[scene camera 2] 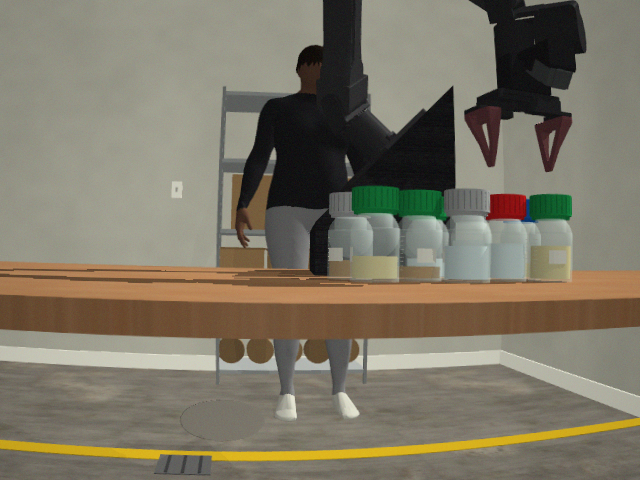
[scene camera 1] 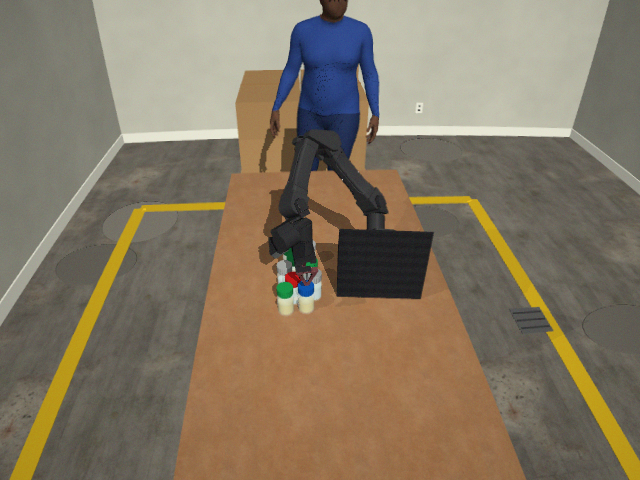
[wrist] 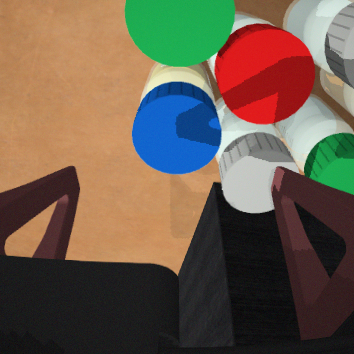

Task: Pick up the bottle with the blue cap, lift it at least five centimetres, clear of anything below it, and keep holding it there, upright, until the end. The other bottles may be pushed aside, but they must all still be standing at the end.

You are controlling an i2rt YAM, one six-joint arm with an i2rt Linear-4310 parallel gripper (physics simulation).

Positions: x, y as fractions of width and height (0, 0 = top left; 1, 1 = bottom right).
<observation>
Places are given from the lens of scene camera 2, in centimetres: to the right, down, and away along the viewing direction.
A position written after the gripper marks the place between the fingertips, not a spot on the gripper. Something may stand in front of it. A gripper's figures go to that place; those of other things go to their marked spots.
gripper (scene camera 2: 0.81, 0.35): 27, -10, 73
grey-capped bottle (scene camera 2: 0.53, 0.42): 2, -4, 69
</observation>
